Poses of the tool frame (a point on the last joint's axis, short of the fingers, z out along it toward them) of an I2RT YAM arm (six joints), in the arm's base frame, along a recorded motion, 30 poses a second.
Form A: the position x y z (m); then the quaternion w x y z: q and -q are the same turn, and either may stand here.
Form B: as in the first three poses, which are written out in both.
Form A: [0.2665 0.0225 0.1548 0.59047 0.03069 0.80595 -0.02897]
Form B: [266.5 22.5 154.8 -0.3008 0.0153 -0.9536 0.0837 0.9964 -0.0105]
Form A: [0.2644 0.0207 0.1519 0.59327 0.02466 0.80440 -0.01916]
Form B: [264.4 20.7 151.9 -0.2948 0.0169 -0.9554 0.0624 0.9980 -0.0016]
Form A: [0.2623 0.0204 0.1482 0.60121 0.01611 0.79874 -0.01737]
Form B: [262.3 20.4 148.2 -0.2766 0.0048 -0.9610 0.0466 0.9989 -0.0084]
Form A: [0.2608 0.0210 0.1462 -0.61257 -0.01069 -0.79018 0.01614]
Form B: [260.8 21.0 146.2 -0.2493 -0.0029 -0.9684 0.0367 0.9993 -0.0124]
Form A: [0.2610 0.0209 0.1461 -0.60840 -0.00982 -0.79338 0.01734]
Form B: [261.0 20.9 146.1 -0.2595 -0.0055 -0.9657 0.0367 0.9992 -0.0156]
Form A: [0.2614 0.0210 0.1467 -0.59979 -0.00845 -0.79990 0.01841]
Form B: [261.4 21.0 146.7 -0.2804 -0.0086 -0.9599 0.0356 0.9992 -0.0193]
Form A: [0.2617 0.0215 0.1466 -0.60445 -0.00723 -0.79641 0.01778]
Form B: [261.7 21.5 146.6 -0.2692 -0.0100 -0.9630 0.0330 0.9993 -0.0196]
